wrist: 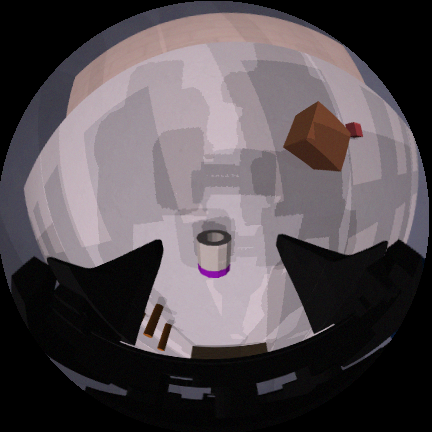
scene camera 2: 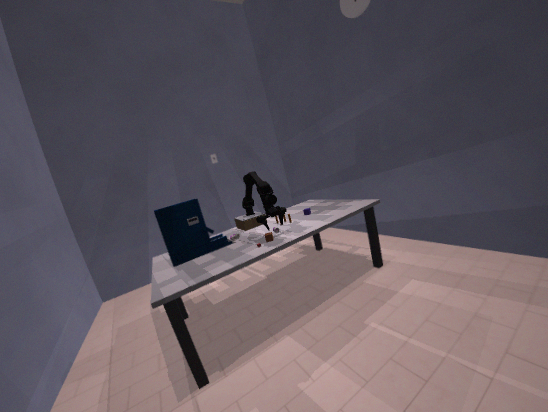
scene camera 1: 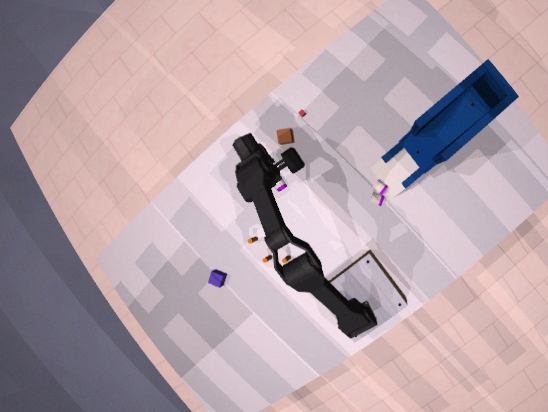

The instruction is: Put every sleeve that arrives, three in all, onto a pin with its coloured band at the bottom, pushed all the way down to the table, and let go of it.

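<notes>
A whitish sleeve with a purple band (scene camera 1: pixel 281 186) (scene camera 2: pixel 276 230) (wrist: pixel 214 255) appears to lie on its side, plain open end away from the arm's base, band towards it. My gripper (scene camera 2: pixel 275 226) (wrist: pixel 220 243) is open and empty above it, with the sleeve between the fingertips in the wrist view. Two more sleeves (scene camera 1: pixel 381 187) (scene camera 1: pixel 378 198) lie close together at the blue chute's mouth, bands to the right. Three brown pins with orange tops (scene camera 1: pixel 253 240) (scene camera 1: pixel 267 258) (scene camera 1: pixel 286 259) stand bare; two show clearly in the wrist view (wrist: pixel 154 320) (wrist: pixel 164 336), a third mostly hidden.
The large blue chute (scene camera 1: pixel 450 122) (scene camera 2: pixel 182 235) stands across the table. A brown block (scene camera 1: pixel 285 136) (scene camera 2: pixel 269 237) (wrist: pixel 320 140) and a small red cube (scene camera 1: pixel 302 113) (scene camera 2: pixel 259 245) (wrist: pixel 354 129) lie beyond the gripper. A purple block (scene camera 1: pixel 217 278) (scene camera 2: pixel 307 211) lies past the pins. A brown-edged box (scene camera 1: pixel 389 276) (scene camera 2: pixel 248 224) sits beside the arm's base.
</notes>
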